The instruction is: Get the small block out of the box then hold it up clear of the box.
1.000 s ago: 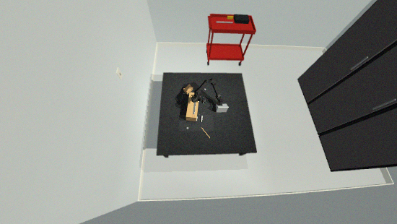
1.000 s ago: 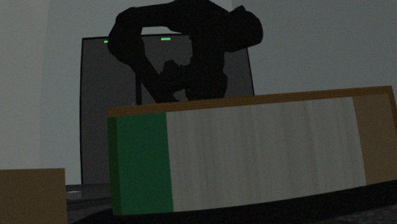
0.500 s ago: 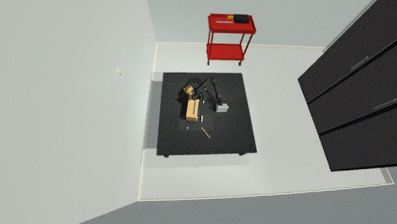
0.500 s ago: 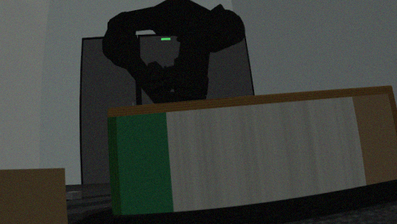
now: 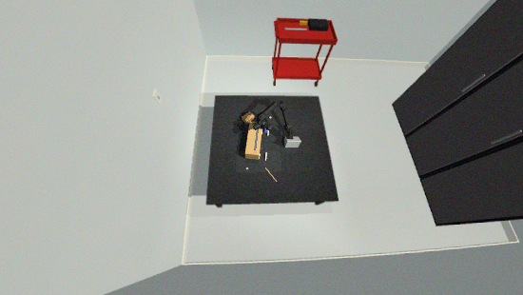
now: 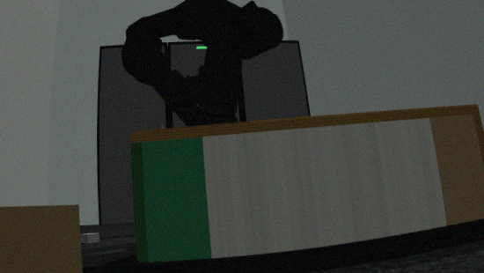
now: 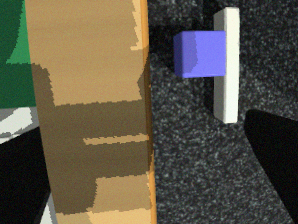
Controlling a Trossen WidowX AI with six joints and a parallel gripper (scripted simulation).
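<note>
Now: gripper tip 4 cm past the blue block, 3 cm to the left of it and 8 cm above it. Also, from my gripper tip: thin wooden stick 13 cm behind, 47 cm to the left, 10 cm below; then wooden box 4 cm ahead, 13 cm to the left, 4 cm below; then tan box 18 cm ahead, 17 cm to the right, 7 cm below.
</note>
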